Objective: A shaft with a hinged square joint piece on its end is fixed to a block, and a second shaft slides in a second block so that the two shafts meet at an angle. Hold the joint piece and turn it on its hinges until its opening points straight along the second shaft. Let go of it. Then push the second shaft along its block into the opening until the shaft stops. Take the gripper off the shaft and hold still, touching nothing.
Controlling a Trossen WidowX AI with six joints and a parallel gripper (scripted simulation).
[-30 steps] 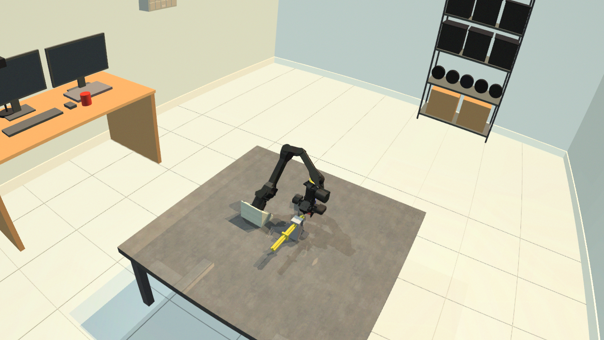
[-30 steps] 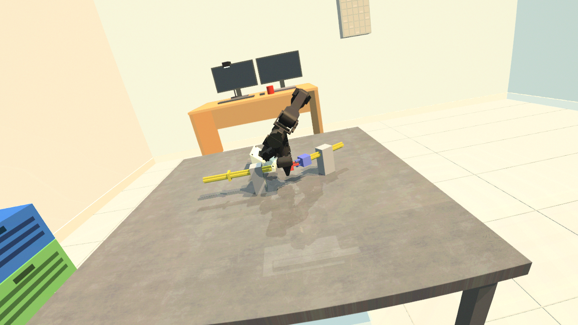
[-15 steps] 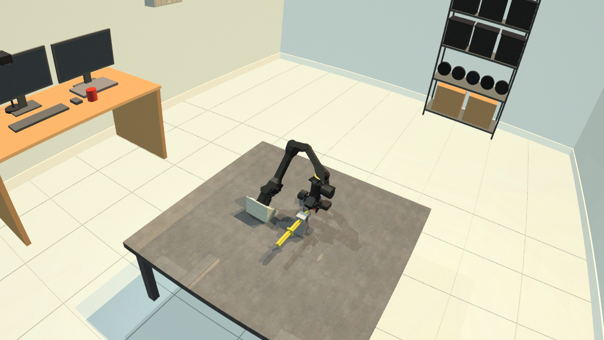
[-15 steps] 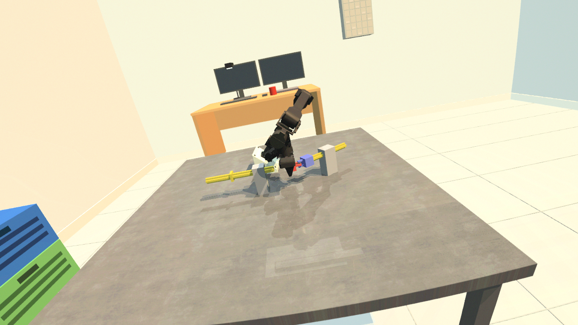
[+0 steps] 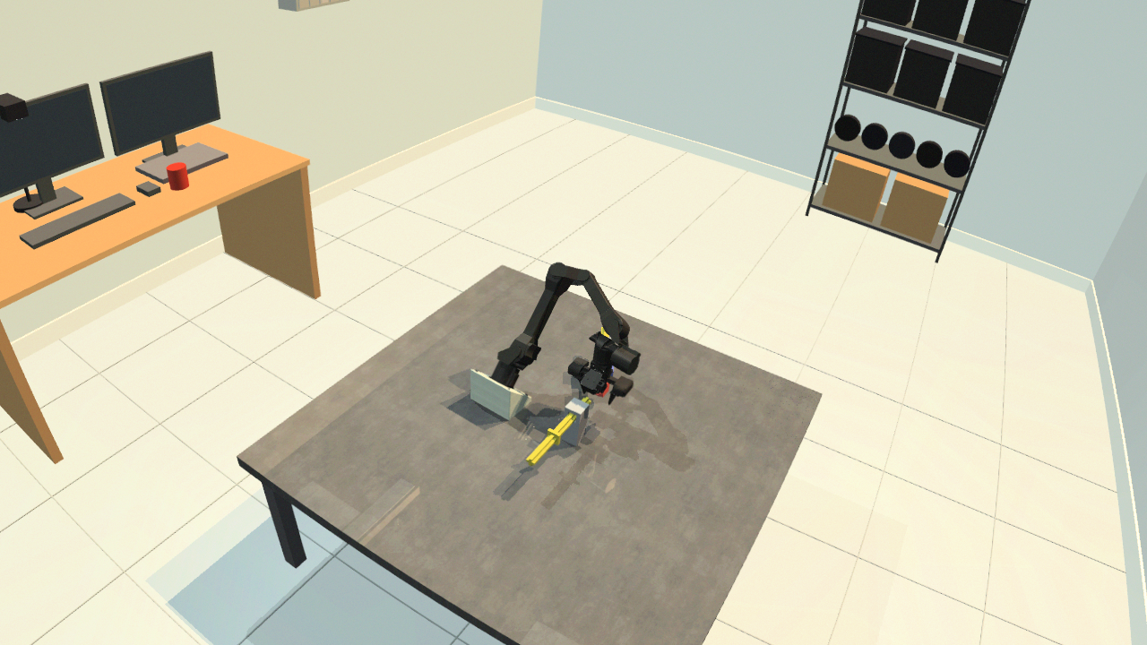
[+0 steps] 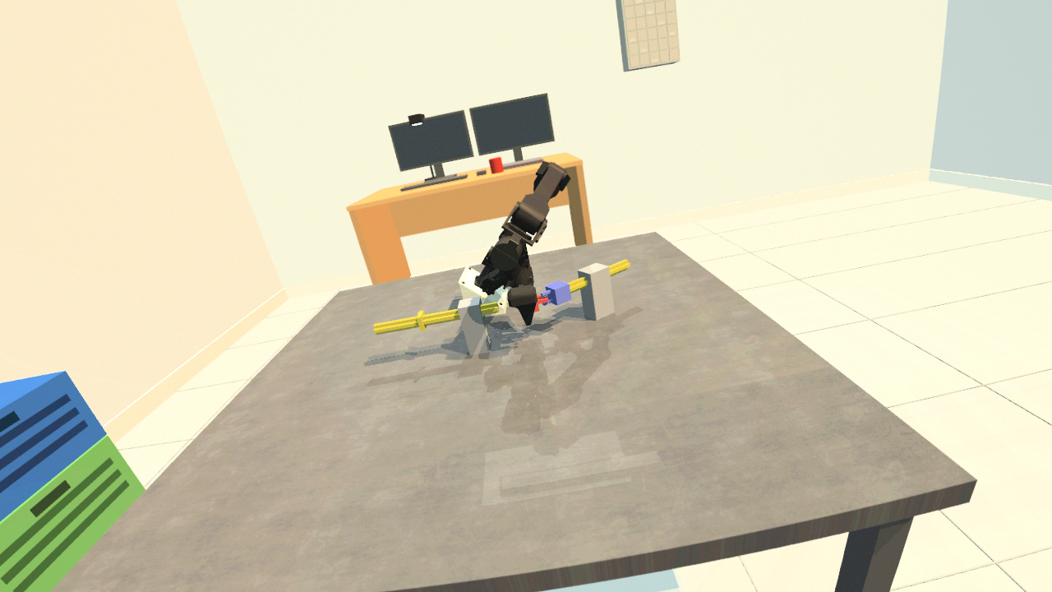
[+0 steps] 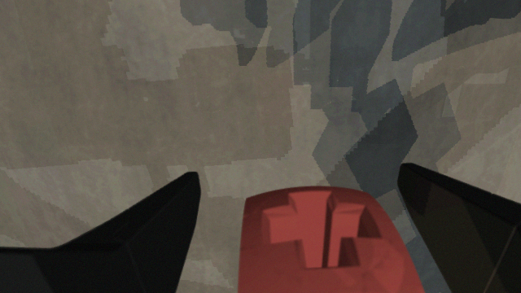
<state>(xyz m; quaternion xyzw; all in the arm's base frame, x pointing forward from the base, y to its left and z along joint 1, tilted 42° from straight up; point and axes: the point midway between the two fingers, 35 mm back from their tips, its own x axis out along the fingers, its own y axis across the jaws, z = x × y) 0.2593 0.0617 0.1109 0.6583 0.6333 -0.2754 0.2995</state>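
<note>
Right now my gripper tip is 40 mm below the red square joint piece and 20 mm to the right of it.
</note>
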